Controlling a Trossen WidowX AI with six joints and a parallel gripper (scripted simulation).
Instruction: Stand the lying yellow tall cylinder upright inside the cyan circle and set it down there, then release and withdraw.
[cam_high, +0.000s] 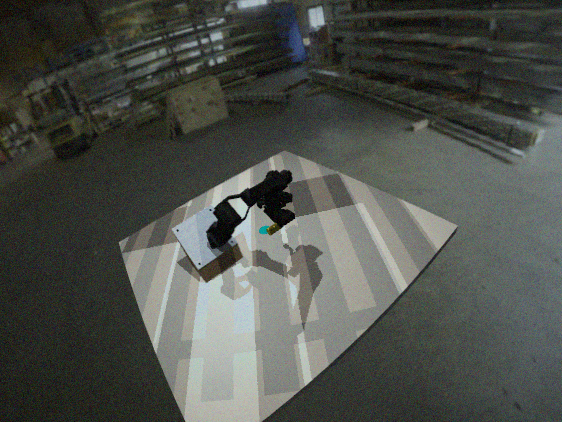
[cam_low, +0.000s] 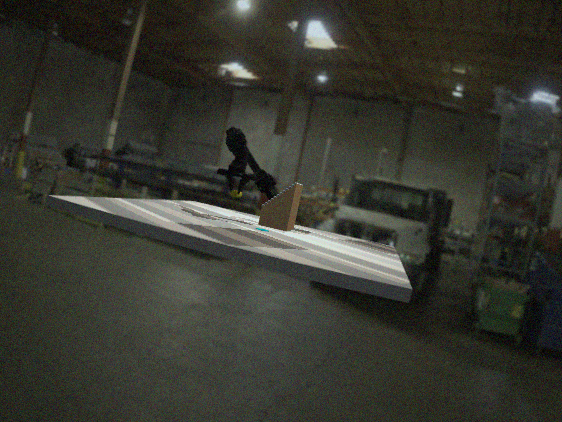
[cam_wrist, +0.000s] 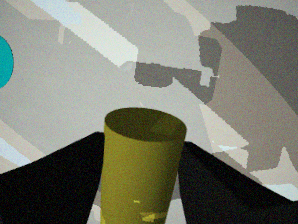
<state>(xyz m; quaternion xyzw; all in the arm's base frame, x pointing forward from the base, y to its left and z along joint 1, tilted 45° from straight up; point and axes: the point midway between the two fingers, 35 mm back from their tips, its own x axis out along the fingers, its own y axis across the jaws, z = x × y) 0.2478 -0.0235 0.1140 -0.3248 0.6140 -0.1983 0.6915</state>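
Now: gripper tip 160 mm to the right of the cyan circle, 130 mm above it and 20 mm past it. Also, from my gripper tip: yellow tall cylinder 20 mm behind.
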